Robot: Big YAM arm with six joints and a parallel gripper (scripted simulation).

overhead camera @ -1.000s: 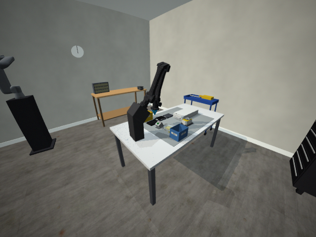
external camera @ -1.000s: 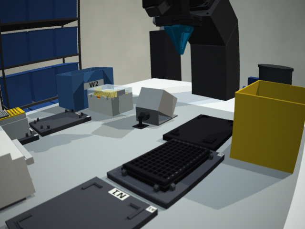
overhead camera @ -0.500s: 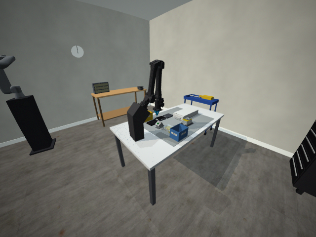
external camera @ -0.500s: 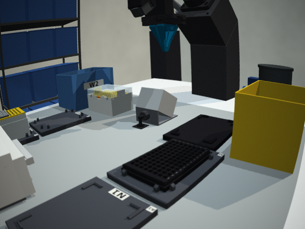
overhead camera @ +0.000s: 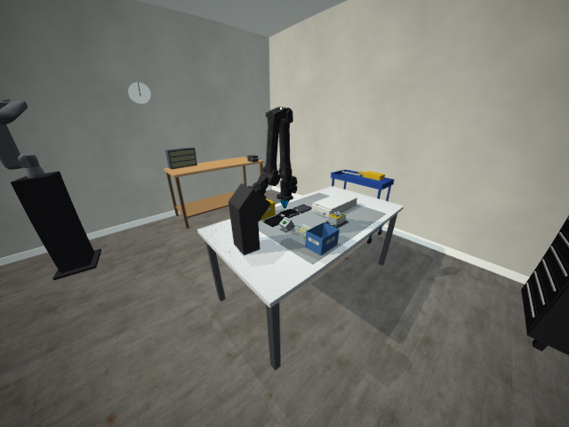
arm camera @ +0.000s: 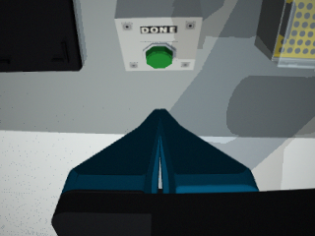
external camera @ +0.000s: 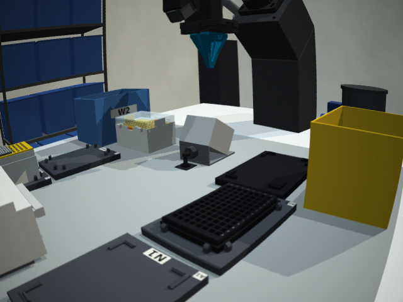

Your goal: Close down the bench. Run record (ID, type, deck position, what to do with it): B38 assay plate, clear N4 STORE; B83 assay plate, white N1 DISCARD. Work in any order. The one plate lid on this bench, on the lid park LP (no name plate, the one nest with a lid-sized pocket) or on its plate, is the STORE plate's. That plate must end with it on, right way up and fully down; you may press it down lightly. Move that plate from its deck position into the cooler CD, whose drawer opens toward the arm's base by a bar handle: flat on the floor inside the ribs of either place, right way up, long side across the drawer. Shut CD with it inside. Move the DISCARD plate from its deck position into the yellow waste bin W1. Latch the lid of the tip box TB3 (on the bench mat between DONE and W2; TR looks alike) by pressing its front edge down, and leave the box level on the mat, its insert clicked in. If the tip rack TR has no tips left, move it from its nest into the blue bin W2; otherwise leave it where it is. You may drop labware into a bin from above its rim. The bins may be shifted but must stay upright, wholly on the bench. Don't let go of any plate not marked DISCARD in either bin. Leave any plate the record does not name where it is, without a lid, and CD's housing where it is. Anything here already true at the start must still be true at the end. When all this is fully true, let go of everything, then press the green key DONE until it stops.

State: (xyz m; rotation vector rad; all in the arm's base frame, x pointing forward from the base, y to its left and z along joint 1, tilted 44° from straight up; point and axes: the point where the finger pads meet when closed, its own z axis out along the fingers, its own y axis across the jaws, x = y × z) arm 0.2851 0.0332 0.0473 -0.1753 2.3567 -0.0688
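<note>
The grey done key housing lies 130 mm below my hand and 10 mm ahead of it. From my hand the other things lie so: tip box lid: 170 mm to the right, 130 mm below, 50 mm ahead; then tip box TB3: 170 mm to the right, 140 mm below, 60 mm ahead; then black lid park: 180 mm below, 160 mm to the left, 20 mm ahead.
</note>
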